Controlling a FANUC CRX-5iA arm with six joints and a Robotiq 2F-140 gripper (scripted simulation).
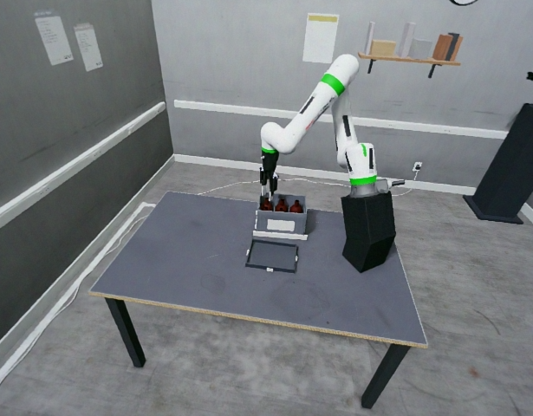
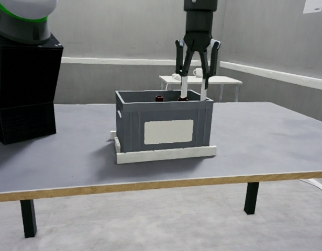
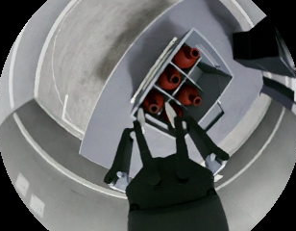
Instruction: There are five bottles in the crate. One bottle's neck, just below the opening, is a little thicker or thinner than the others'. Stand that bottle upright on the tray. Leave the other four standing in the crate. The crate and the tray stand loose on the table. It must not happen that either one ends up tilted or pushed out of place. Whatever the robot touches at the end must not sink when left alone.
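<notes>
The grey crate lies 12 cm below my hand, 9 cm behind it and 4 cm to the left of it. Round my hand: dark tray 30 cm to the left, 19 cm below, 8 cm behind.
</notes>
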